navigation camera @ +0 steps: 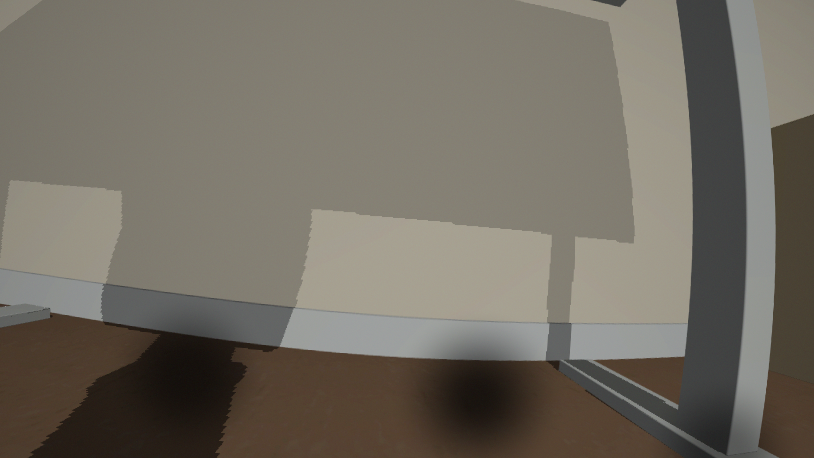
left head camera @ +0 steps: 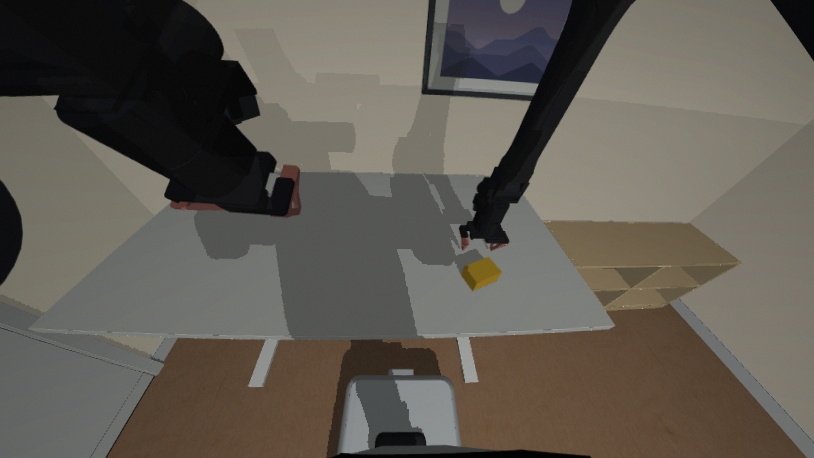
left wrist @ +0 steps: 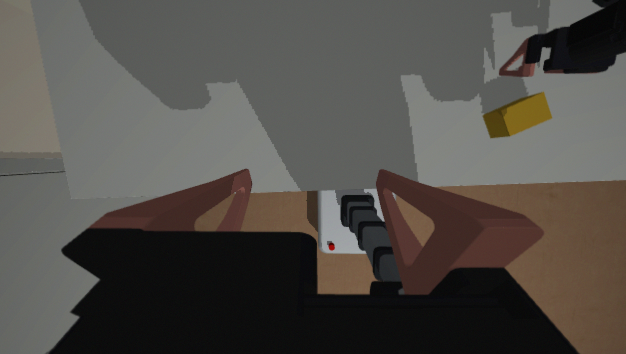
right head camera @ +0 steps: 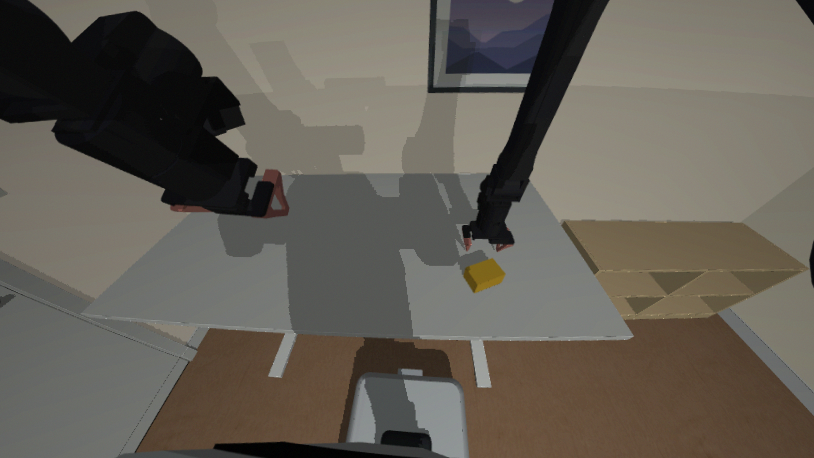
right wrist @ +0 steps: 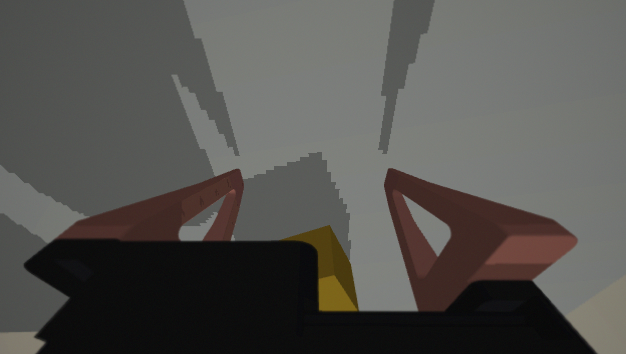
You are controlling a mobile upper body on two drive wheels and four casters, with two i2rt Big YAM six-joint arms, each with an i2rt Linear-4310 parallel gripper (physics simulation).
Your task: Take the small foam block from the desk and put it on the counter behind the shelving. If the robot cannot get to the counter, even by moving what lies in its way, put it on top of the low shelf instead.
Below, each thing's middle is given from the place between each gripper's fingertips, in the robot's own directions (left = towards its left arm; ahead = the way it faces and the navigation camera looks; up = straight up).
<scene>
I see my right gripper 10 cm past the yellow foam block (right head camera: 485,274), 1 cm to the right of it and 1 cm below it. Also, from my right hand: framed picture (left head camera: 490,56): 56 cm above, 55 cm ahead, 9 cm to the right.
Now: left hand 450 mm to the left of the yellow foam block, 310 mm above it and 100 mm short of it. From my left hand the other things lie so: framed picture: 740 mm ahead, 550 mm to the right, 240 mm above.
</scene>
